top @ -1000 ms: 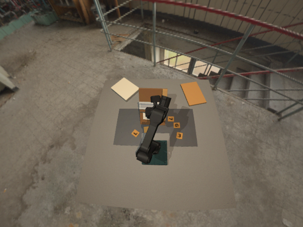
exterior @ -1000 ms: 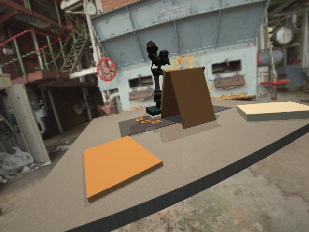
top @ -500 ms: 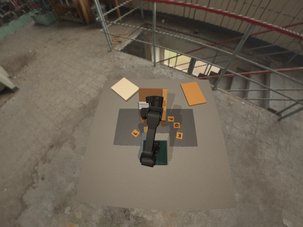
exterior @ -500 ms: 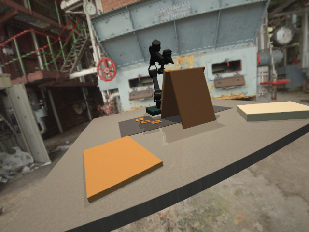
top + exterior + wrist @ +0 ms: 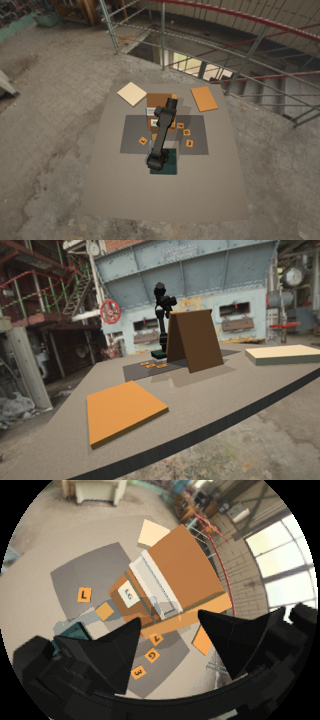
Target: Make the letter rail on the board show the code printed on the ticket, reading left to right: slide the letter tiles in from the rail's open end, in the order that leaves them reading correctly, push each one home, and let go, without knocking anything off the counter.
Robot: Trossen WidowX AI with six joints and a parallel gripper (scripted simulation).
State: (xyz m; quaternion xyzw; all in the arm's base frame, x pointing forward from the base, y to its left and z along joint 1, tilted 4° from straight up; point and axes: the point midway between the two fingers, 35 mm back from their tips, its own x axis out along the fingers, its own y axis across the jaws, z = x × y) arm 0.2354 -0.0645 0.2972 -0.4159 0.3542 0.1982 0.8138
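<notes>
Now: the orange tile marked g 29 cm below my gripper tip, 19 cm to the right of it and 7 cm behind it. From my gripper tip the other things lie so: white ticket 21 cm below, 8 cm to the left, 4 cm ahead; then 7 tile 29 cm below, 15 cm to the right; then dark mat 29 cm below, 8 cm behind, 2 cm to the left.
</notes>
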